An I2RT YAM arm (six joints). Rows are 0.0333 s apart.
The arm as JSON. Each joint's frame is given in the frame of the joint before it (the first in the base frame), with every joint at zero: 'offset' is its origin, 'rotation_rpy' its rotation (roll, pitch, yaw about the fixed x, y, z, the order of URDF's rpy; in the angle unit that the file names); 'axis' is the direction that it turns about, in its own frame. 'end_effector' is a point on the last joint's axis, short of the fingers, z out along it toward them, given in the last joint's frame.
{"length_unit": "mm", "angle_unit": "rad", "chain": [
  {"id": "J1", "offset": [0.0, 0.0, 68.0], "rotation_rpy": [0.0, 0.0, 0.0], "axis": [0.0, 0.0, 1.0]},
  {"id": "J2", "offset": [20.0, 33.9, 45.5], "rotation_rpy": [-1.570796, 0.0, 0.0], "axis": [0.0, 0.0, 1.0]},
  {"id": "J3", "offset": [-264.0, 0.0, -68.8], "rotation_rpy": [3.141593, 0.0, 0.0], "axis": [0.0, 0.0, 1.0]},
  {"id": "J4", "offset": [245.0, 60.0, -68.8], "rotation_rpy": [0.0, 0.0, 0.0], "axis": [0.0, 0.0, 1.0]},
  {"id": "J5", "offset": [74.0, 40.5, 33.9], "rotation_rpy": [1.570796, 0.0, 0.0], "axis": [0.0, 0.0, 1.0]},
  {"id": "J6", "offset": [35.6, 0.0, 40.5], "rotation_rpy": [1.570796, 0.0, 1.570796], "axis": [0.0, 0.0, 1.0]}
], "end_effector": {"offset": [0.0, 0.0, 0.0], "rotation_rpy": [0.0, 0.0, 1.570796]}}
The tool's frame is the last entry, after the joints.
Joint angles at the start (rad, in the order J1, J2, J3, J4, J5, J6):
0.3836, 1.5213, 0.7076, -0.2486, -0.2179, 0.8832
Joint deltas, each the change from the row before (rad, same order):
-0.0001, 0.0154, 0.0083, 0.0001, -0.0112, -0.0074
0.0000, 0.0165, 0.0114, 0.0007, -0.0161, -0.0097
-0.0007, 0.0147, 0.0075, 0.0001, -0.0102, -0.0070
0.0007, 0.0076, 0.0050, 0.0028, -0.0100, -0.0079
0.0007, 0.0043, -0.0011, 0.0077, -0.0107, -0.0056
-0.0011, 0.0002, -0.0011, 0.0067, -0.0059, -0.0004
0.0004, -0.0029, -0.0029, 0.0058, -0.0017, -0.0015
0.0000, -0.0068, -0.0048, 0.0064, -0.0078, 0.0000
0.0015, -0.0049, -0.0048, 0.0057, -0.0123, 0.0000
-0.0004, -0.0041, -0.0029, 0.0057, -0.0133, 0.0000
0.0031, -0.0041, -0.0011, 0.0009, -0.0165, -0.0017
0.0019, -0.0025, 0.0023, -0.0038, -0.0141, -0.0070
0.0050, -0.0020, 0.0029, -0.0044, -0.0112, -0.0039
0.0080, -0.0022, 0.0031, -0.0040, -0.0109, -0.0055
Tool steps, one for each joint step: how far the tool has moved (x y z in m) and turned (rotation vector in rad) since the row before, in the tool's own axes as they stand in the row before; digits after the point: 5 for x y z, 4 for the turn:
-0.00097, 0.00087, 0.00259, -0.0019, 0.0129, -0.0058
-0.00146, 0.00172, 0.00252, -0.0071, 0.0151, -0.0087
-0.00105, 0.00050, 0.00253, -0.0013, 0.0119, -0.0046
-0.00061, 0.00106, 0.00126, -0.0068, 0.0078, -0.0085
0.00018, 0.00020, 0.00118, -0.0088, 0.0069, -0.0068
-0.00033, 0.00017, 0.00009, -0.0077, 0.0004, -0.0010
0.00023, 0.00015, -0.00033, -0.0053, -0.0022, -0.0035
0.00058, 0.00023, -0.00106, -0.0112, 0.0005, -0.0024
0.00110, 0.00031, -0.00051, -0.0125, 0.0063, -0.0029
0.00037, 0.00043, -0.00067, -0.0137, 0.0053, -0.0018
0.00117, 0.00121, -0.00057, -0.0141, 0.0116, -0.0055
0.00056, 0.00131, -0.00064, -0.0104, 0.0109, -0.0089
0.00105, 0.00182, -0.00031, -0.0085, 0.0108, -0.0081
0.00158, 0.00244, -0.00009, -0.0092, 0.0119, -0.0124

